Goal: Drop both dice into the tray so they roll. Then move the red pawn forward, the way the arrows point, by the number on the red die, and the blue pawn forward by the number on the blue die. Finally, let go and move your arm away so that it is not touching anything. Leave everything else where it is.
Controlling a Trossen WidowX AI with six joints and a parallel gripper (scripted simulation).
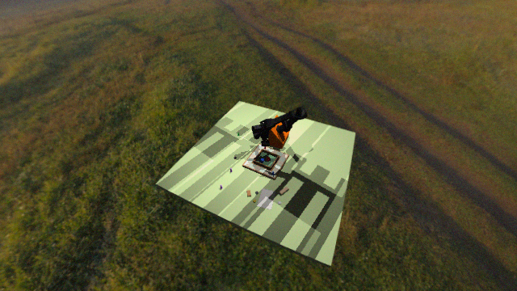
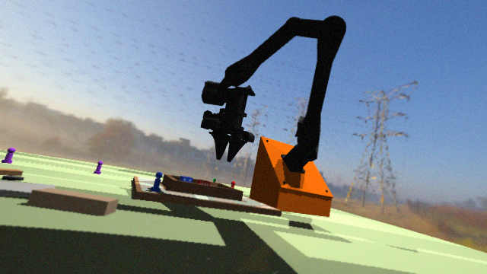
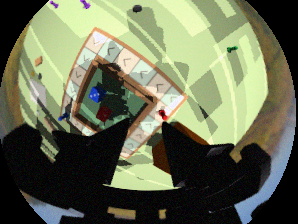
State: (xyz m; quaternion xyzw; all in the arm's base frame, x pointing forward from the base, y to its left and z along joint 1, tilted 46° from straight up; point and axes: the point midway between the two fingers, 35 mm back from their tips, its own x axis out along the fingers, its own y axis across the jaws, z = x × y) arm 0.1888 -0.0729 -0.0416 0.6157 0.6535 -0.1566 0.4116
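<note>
Now: the red pawn 5 cm behind my gripper tip and 7 cm below it. From my gripper tip the other things lie so: wooden block 32 cm ahead, 25 cm to the left, 9 cm below; blue pawn 21 cm ahead, 13 cm to the left, 7 cm below; green pawn 15 cm behind, 29 cm to the right, 8 cm below.
</note>
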